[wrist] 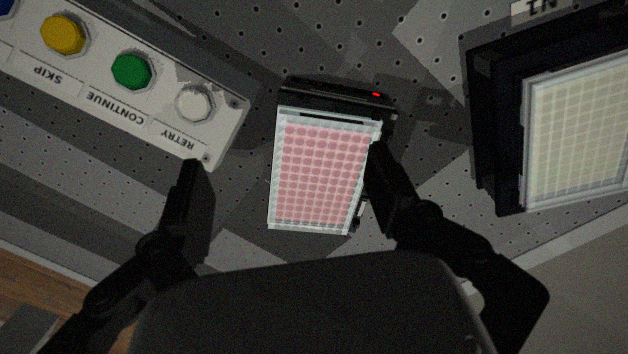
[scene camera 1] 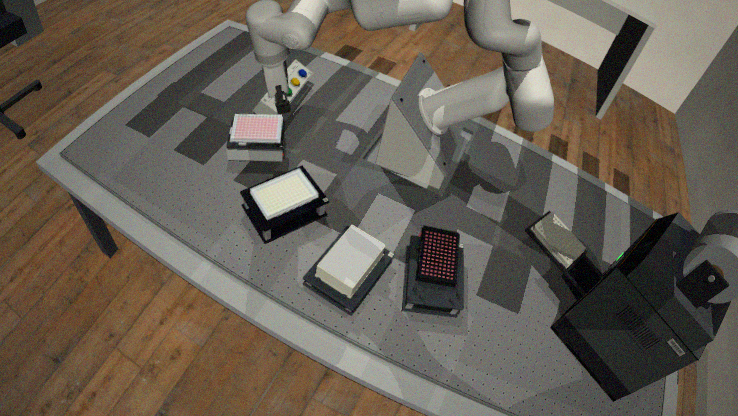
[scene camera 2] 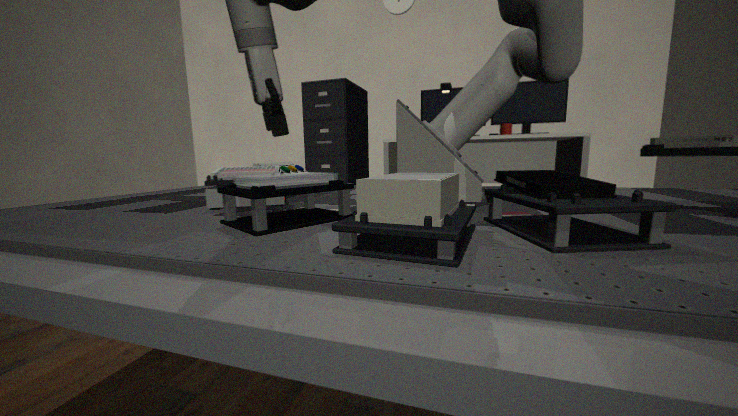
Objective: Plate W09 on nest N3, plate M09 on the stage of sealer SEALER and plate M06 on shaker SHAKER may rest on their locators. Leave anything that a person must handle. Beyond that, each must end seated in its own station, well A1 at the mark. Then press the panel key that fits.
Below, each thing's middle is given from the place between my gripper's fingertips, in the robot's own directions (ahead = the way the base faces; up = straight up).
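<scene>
Shaker station [scene camera 1: 235, 151]: my hand is 40 mm to the left of it, 50 mm short of it and 120 mm above it. Red-welled black plate [scene camera 2: 539, 183]: 90 mm below my hand, 170 mm ahead of it and 480 mm to the left of it. Going by their middles, the shaker station is the nearest to my hand of the things named here.
</scene>
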